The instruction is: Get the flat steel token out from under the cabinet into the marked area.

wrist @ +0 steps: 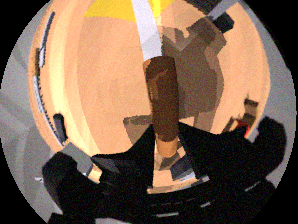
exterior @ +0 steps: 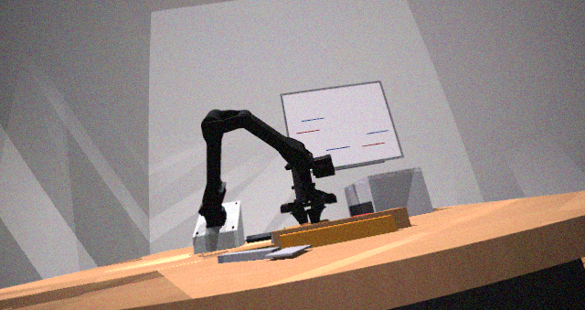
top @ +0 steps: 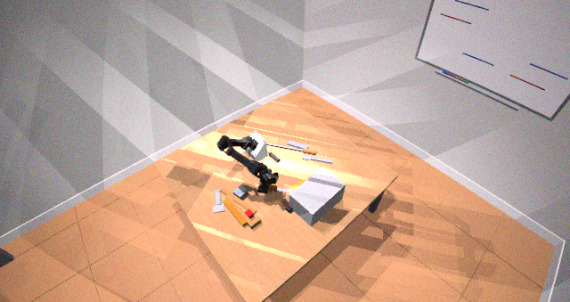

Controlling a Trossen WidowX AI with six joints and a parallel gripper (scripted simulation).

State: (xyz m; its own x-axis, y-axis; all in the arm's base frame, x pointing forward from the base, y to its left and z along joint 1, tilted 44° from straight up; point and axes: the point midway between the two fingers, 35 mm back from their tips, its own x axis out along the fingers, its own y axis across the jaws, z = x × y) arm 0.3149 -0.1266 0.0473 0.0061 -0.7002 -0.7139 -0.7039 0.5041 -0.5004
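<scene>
The grey bar lies 17 cm behind my gripper tip and 42 cm to the left of it. Also, from my gripper tip: thin wooden stick (3 cm behind, 20 cm to the right); red block (11 cm ahead, 20 cm to the right, 1 cm above); grey block (7 cm behind, 15 cm to the right, 1 cm above).
</scene>
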